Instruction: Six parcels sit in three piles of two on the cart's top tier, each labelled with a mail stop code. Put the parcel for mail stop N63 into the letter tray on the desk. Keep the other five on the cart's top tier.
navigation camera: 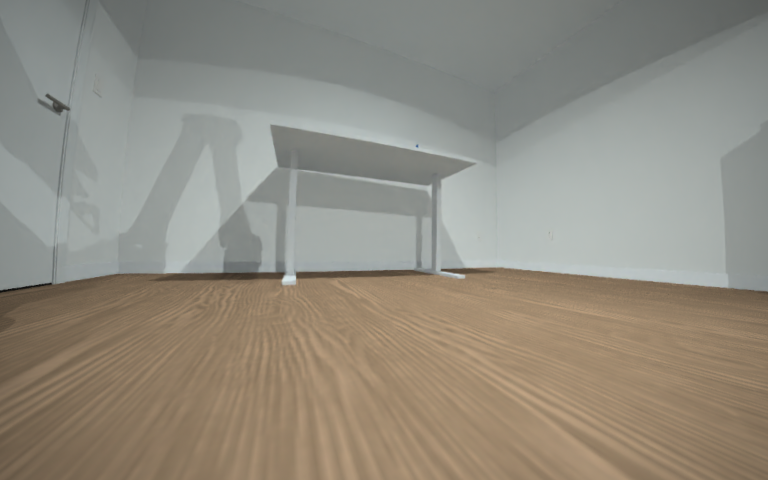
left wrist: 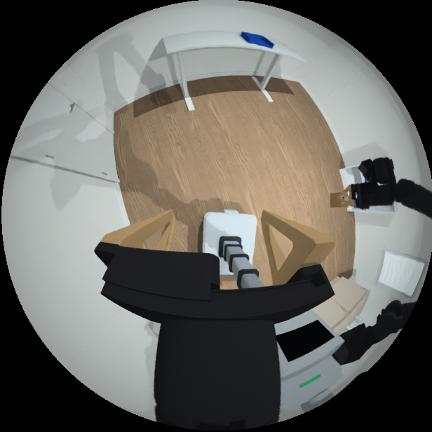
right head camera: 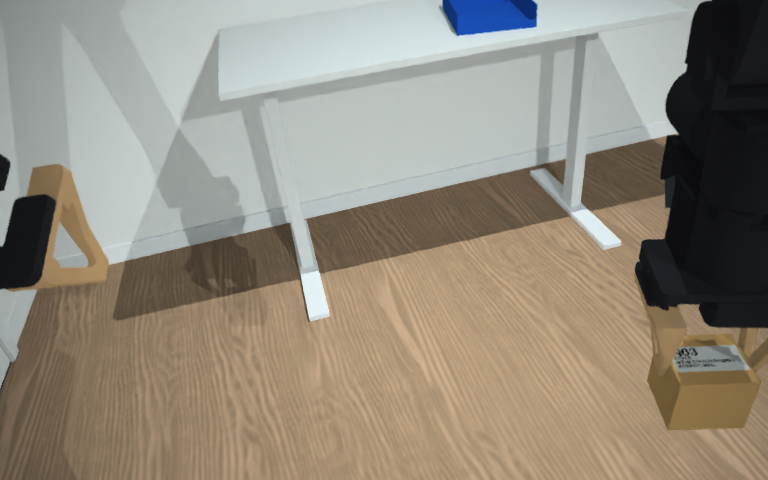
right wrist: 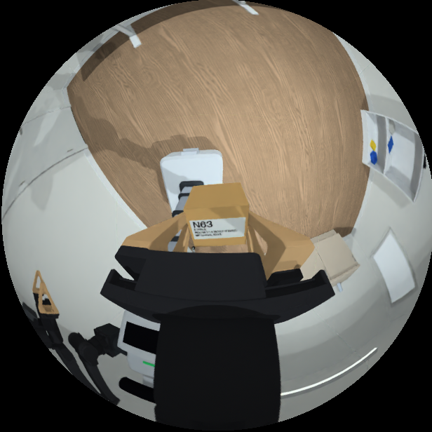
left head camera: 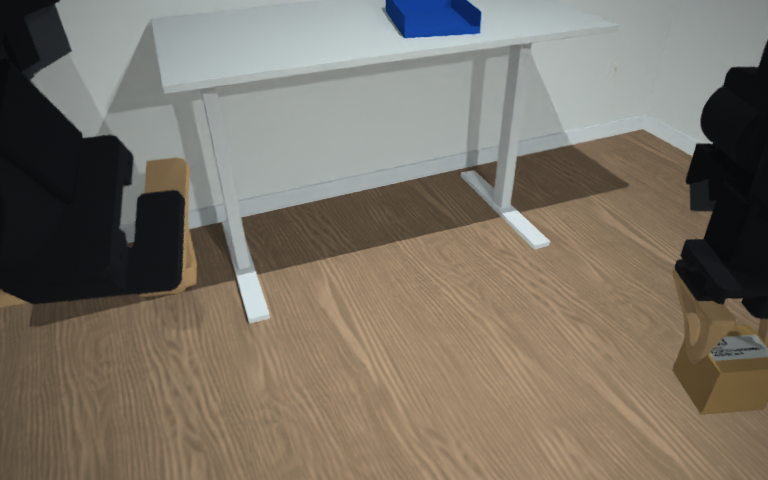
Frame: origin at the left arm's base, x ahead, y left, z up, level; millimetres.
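Seen in the pictures: left gripper, fingertip midpoint: (right head camera: 38, 278) (left head camera: 112, 282); right gripper, fingertip midpoint: (right head camera: 699, 371) (left head camera: 726, 359).
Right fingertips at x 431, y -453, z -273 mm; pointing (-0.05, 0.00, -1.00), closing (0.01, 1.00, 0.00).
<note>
A point is followed by its place in that frame.
My right gripper (right head camera: 705, 362) {x 431, y -453, z -273 mm} (right wrist: 217, 214) is shut on a tan box parcel (left head camera: 736, 384) {x 401, y -446, z -270 mm} (right head camera: 710, 404) {x 402, y -453, z -276 mm} (right wrist: 217, 200); its white label reads N63 in the right wrist view. The parcel hangs over the wood floor. The blue letter tray (left head camera: 441, 19) {x 2207, y -363, z -455 mm} (right head camera: 492, 16) {x 2188, y -342, z -455 mm} (left wrist: 257, 40) stands on the white desk (left head camera: 271, 45) {x 1934, y 200, z -458 mm} (right head camera: 339, 50) {x 1915, y 150, z -458 mm} (left wrist: 200, 43) (navigation camera: 362, 158) {x 2096, y -50, z -483 mm}, well away from both grippers. My left gripper (left wrist: 217, 214) is open, its two tan fingers wide apart, with no parcel between them. The cart and the other five parcels do not show in the current views.
The desk's legs (left head camera: 505, 130) {x 2437, y -688, z -995 mm} (right head camera: 575, 124) {x 2421, y -695, z -981 mm} (navigation camera: 291, 220) {x 1959, y 436, z -996 mm} stand on long feet near the wall. A white bin (right wrist: 392, 155) with blue and yellow items stands at the right in the right wrist view, and a beige cabinet (left wrist: 345, 302) (right wrist: 335, 257) lower down. A door (navigation camera: 33, 169) {x 1268, y 1451, z -842 mm} is at the left.
</note>
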